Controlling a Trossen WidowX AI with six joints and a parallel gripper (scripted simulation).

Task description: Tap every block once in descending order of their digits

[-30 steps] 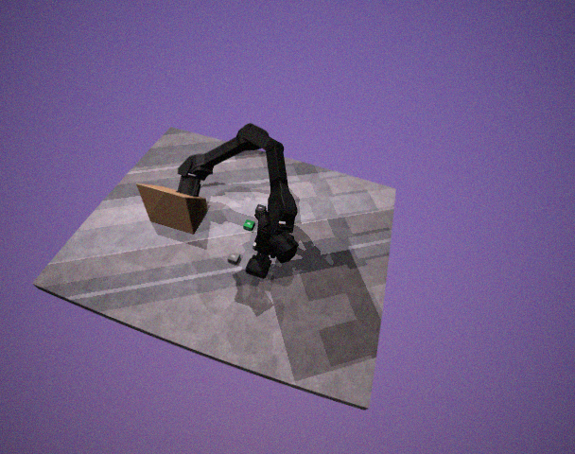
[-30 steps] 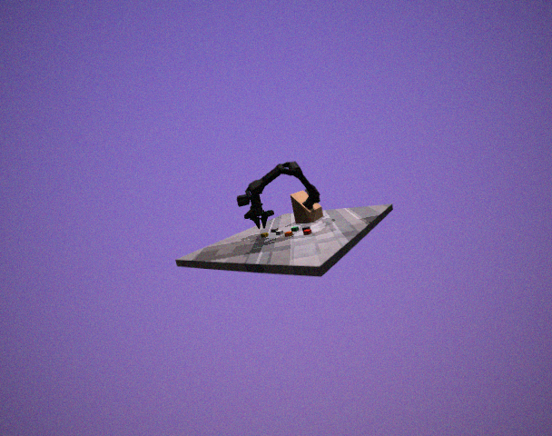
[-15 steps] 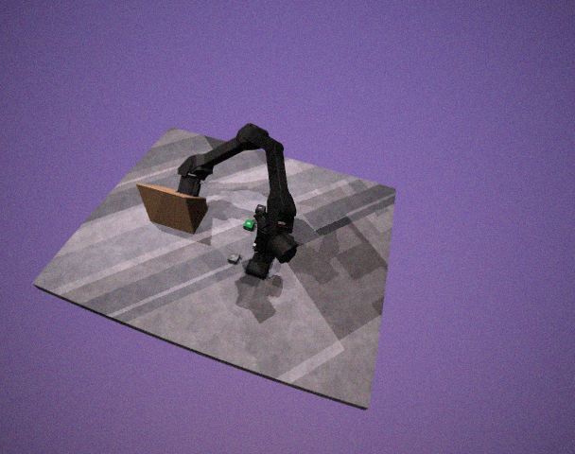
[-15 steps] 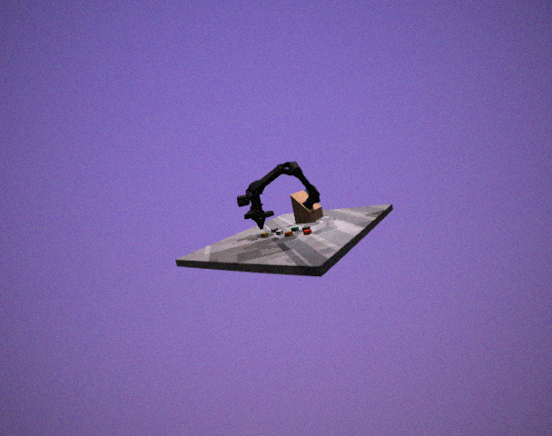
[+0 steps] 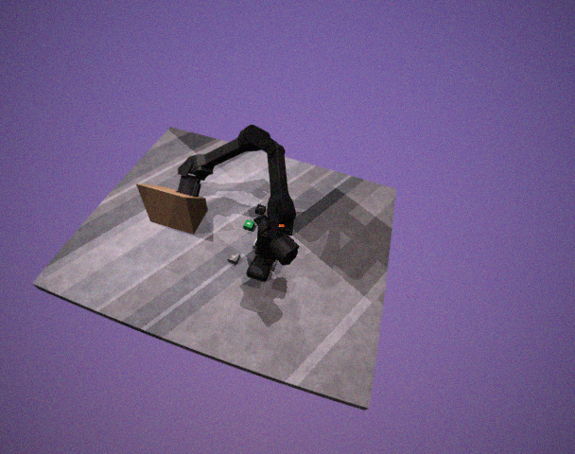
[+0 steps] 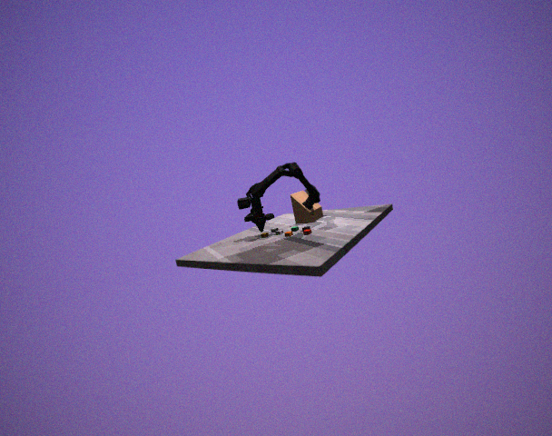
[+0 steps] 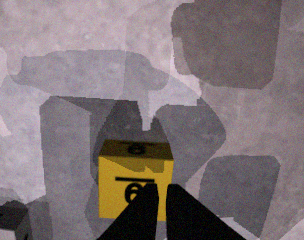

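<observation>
Now: the yellow block 20 mm below my gripper tip, 10 mm to the left of it and 10 mm behind it. The rest, counted from my gripper tip: orange block: 180 mm to the left, 20 mm below, 10 mm ahead; white block: 90 mm to the left, 40 mm behind, 20 mm below; grey block: 110 mm behind, 20 mm to the left, 20 mm below.
</observation>
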